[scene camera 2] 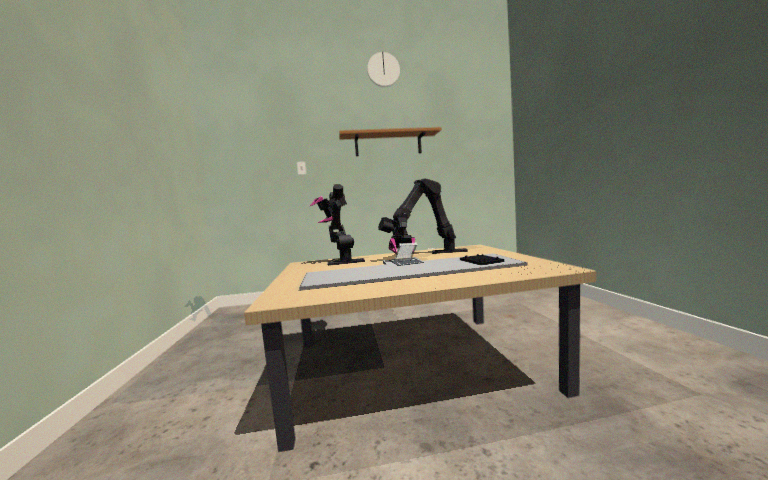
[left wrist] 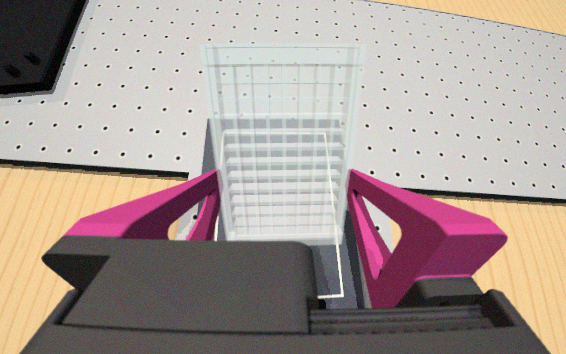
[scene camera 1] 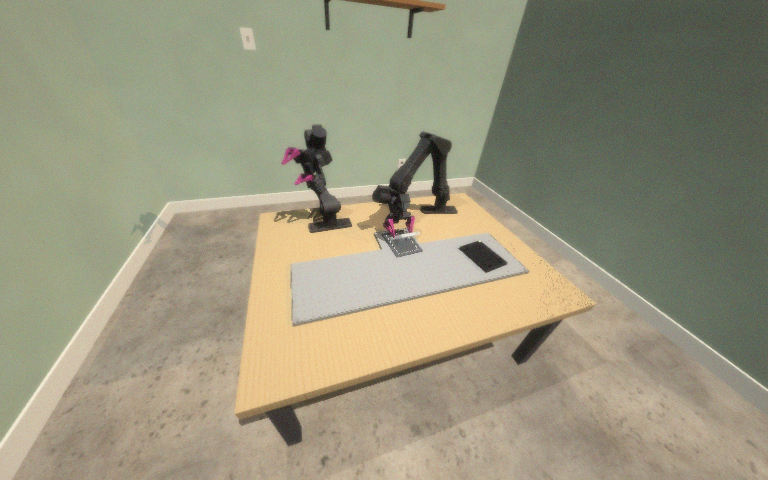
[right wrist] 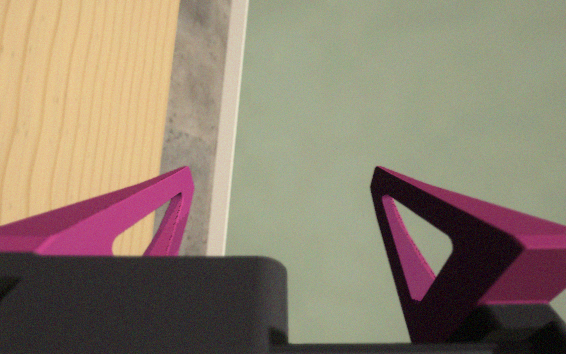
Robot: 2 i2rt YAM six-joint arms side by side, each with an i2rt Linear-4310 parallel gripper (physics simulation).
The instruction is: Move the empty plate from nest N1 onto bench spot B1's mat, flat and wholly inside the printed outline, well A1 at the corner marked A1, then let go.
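Places are measured from the left arm's base along level axes (x ahead, y left, z up), in metres.
Pixels of known places: left gripper, fingertip midpoint: (scene camera 2: 405,253) (left wrist: 284,177) (scene camera 1: 402,236); right gripper, fingertip midpoint: (scene camera 2: 314,214) (scene camera 1: 289,174) (right wrist: 282,176); left arm's base, origin of the base link: (scene camera 2: 449,251) (scene camera 1: 438,210); right arm's base, origin of the base link: (scene camera 2: 346,262) (scene camera 1: 330,225).
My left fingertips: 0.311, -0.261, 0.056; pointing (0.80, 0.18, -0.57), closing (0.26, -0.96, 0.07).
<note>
Ahead of a thing's pixels: the offset from my left fingertips to its top centre, as dx, dy, dz. "pt": to the spot under its first point. Level surfaces: height alone.
The clear plate (scene camera 1: 407,233) (scene camera 2: 406,250) (left wrist: 283,100) is steeply tilted, not flat, above the dark mat {dz -0.041} (scene camera 1: 404,247) (left wrist: 327,265). Its gridded face shows in the left wrist view, with the mat's white printed outline {pt -0.067, -0.056, -0.041} (left wrist: 330,297) partly seen through and beside it. My left gripper (scene camera 1: 401,232) (scene camera 2: 404,247) (left wrist: 284,177) is shut on the plate, one finger at each long side. Whether an edge touches the mat is unclear. The corner mark and well A1 cannot be read. My right gripper (scene camera 1: 289,173) (scene camera 2: 315,212) (right wrist: 282,176) is open and empty, raised at the picture's left, away from the plate.
A black tray-like holder {+0.092, +0.338, -0.021} (scene camera 1: 483,255) (scene camera 2: 481,259) (left wrist: 40,40) sits on the perforated grey board {dz -0.043} (scene camera 1: 351,288) (scene camera 2: 351,277) (left wrist: 450,125), right of the mat in the scene views. The wooden table (scene camera 1: 339,350) (scene camera 2: 430,294) carries both arms at its back.
</note>
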